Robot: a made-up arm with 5 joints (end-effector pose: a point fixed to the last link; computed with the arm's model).
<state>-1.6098 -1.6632 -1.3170 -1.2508 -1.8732</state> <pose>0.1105 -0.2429 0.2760 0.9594 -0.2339 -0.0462 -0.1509</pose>
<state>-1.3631 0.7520 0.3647 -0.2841 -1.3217</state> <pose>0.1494 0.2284 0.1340 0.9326 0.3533 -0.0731 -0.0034</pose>
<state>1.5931 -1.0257 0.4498 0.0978 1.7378</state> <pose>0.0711 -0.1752 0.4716 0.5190 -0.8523 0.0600 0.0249</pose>
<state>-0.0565 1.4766 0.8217 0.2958 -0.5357</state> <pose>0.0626 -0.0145 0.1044 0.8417 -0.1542 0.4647 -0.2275</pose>
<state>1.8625 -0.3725 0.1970 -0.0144 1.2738</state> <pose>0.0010 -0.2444 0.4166 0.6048 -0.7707 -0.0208 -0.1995</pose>
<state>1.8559 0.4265 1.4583 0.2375 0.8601</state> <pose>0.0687 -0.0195 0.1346 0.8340 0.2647 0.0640 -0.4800</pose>
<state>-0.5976 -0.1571 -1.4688 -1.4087 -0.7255</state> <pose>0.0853 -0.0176 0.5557 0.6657 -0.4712 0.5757 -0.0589</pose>
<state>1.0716 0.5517 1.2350 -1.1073 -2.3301</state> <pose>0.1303 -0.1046 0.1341 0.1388 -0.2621 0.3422 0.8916</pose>
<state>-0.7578 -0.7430 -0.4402 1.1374 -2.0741</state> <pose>0.1797 0.0688 0.5324 0.5360 0.7170 -0.0941 -0.4357</pose>
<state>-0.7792 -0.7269 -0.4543 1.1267 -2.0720</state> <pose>0.1793 0.0719 0.5334 0.5386 0.7208 -0.0875 -0.4274</pose>
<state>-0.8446 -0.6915 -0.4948 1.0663 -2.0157</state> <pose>0.1754 0.0789 0.5382 0.5438 0.7432 -0.0868 -0.3800</pose>
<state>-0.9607 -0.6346 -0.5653 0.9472 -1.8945</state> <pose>0.1663 0.0893 0.5473 0.5400 0.7850 -0.0937 -0.2889</pose>
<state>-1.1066 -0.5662 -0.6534 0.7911 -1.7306</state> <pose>0.1522 0.0991 0.5584 0.5103 0.8344 -0.1073 -0.1784</pose>
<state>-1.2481 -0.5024 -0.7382 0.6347 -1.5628</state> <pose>0.1367 0.1048 0.5685 0.4563 0.8771 -0.1245 -0.0838</pose>
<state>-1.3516 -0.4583 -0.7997 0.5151 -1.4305</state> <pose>0.1249 0.1059 0.5754 0.4014 0.9045 -0.1417 -0.0256</pose>
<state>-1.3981 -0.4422 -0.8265 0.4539 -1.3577</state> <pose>0.1194 0.1046 0.5787 0.3691 0.9162 -0.1559 -0.0015</pose>
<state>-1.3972 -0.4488 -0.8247 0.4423 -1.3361</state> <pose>0.1192 0.1026 0.5793 0.3614 0.9174 -0.1667 0.0022</pose>
